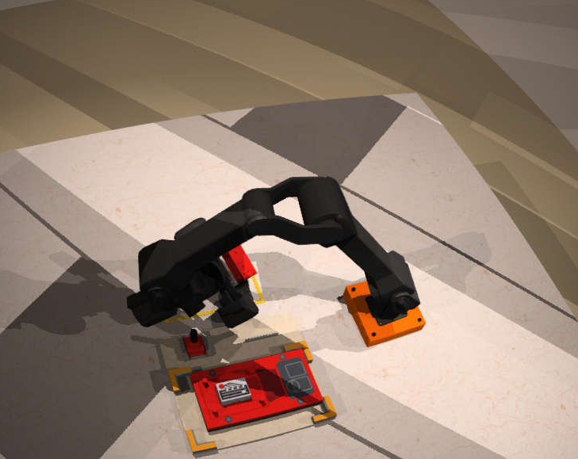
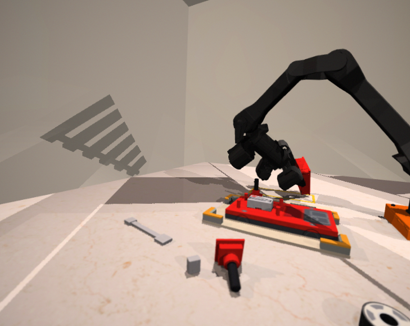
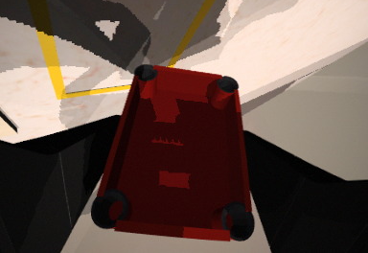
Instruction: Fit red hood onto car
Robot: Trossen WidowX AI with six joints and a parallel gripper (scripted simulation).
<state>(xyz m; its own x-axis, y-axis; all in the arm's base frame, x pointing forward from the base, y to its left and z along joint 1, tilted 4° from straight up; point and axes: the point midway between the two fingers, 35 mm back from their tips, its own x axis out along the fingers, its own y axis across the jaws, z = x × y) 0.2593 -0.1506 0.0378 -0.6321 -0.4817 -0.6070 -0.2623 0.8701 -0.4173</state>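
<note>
The red hood lies 10 mm behind my gripper tip and 10 mm above it. Also, from my gripper tip: grey bar: 260 mm ahead, 390 mm to the left, 50 mm below; then grey engine block: 90 mm ahead, 230 mm to the left, 30 mm below; then jig: 70 mm ahead, 220 mm to the left, 40 mm below.
</note>
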